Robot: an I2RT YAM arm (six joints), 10 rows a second.
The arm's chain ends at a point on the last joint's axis. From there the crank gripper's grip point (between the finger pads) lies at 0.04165 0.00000 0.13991 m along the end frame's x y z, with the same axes.
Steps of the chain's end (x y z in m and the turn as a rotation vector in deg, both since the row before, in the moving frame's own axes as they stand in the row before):
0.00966 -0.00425 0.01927 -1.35 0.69 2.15
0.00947 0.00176 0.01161 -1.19 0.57 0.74
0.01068 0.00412 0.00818 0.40 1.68 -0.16
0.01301 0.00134 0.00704 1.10 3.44 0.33
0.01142 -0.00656 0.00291 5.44 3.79 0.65
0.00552 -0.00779 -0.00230 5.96 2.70 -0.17
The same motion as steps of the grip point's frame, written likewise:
0.01125 0.00063 0.01870 -1.35 0.69 2.15
0.01084 0.00521 0.01115 -1.19 0.57 0.74
0.01476 0.00303 0.00689 0.40 1.68 -0.16
0.02134 -0.00106 0.00427 1.10 3.44 0.33
0.02064 -0.01916 -0.00075 5.44 3.79 0.65
0.01203 -0.02234 -0.00518 5.96 2.70 -0.17

